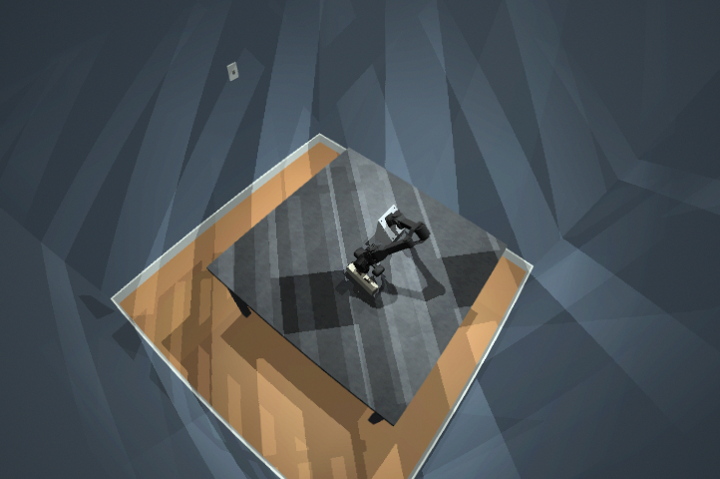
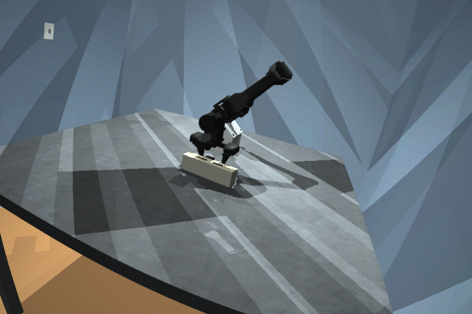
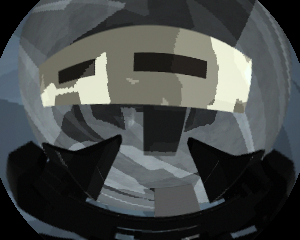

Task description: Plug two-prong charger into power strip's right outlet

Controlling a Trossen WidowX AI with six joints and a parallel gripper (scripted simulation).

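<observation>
Now: gripper tip 4 cm short of the two-prong charger, 1 cm to the left of it and 1 cm below it.
</observation>
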